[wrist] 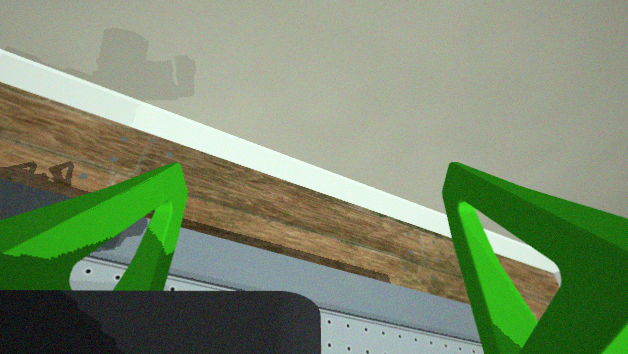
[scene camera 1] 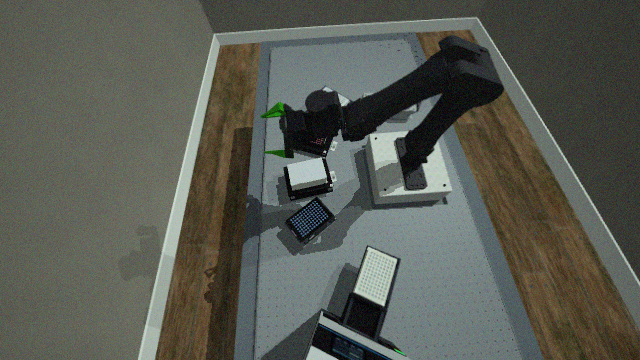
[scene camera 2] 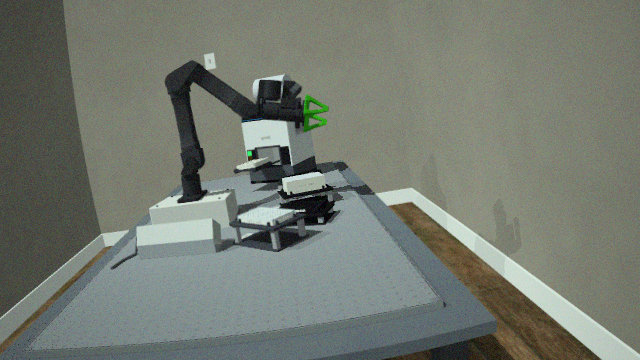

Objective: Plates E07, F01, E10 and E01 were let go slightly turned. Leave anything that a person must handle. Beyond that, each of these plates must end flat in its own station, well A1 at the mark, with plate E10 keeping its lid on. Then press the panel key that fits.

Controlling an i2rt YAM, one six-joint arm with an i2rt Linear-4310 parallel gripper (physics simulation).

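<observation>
My gripper (scene camera 1: 264, 134) (scene camera 2: 327, 115) (wrist: 314, 177) is open and empty, held level high above the row of plates, its fingers toward the wall. A blue-well plate (scene camera 1: 310, 220) sits turned on its station. A white, tall plate (scene camera 1: 306, 173) (scene camera 2: 303, 183) sits on a black station beside it. A red-well plate (scene camera 1: 318, 141) is partly hidden by the gripper. A white-well plate (scene camera 1: 340, 95) (scene camera 2: 267, 216) sits on a raised station, mostly hidden in scene view 1. Another white plate (scene camera 1: 377, 275) (scene camera 2: 254, 164) lies on the instrument's tray. The key panel (scene camera 2: 175, 235) shows its back. Plate labels are unreadable.
The white arm base (scene camera 1: 432, 150) (scene camera 2: 192, 212) stands beside the plate row. The white instrument (scene camera 2: 267, 132) stands at the table's far end in scene view 2, with its dark screen (scene camera 1: 347, 346) in scene view 1. A wall rises beyond the table edge.
</observation>
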